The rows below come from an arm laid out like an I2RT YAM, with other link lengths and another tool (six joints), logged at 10 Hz.
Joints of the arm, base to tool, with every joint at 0 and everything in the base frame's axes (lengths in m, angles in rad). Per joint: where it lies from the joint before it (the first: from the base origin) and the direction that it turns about. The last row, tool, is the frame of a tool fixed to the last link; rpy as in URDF.
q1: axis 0 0 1 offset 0 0 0.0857
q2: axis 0 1 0 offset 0.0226 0.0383 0.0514
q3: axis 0 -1 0 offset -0.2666 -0.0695 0
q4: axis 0 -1 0 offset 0.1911 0.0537 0.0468
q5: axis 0 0 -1 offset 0.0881 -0.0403 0.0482
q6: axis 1 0 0 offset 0.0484 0 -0.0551
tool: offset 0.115 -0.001 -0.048 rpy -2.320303 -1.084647 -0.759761
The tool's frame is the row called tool.
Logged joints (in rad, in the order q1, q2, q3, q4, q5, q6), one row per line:
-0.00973, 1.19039, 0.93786, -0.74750, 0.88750, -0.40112
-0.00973, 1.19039, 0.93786, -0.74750, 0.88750, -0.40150
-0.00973, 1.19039, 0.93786, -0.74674, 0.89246, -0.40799
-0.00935, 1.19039, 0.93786, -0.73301, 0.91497, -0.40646
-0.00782, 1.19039, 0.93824, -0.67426, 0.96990, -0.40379
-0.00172, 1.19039, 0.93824, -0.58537, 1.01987, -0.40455
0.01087, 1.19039, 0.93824, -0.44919, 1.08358, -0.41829
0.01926, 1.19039, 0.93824, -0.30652, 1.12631, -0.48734
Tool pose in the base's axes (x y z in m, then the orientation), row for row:
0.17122, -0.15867, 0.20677, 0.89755, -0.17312, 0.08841, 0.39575
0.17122, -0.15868, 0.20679, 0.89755, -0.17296, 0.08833, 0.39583
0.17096, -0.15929, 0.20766, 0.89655, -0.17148, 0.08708, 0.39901
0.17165, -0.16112, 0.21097, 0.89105, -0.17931, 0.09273, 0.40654
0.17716, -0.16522, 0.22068, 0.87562, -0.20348, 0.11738, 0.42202
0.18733, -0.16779, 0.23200, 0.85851, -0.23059, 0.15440, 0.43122
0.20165, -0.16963, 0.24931, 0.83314, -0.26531, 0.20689, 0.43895
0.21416, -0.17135, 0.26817, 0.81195, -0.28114, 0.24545, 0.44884
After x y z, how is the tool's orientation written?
As a quaternion, x y z w.
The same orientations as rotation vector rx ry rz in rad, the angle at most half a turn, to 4 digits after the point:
2.2751, -0.4388, 0.2241
2.2750, -0.4384, 0.2239
2.2691, -0.4340, 0.2204
2.2473, -0.4522, 0.2339
2.1927, -0.5096, 0.2939
2.1408, -0.5750, 0.3850
2.0703, -0.6593, 0.5141
2.0086, -0.6955, 0.6072

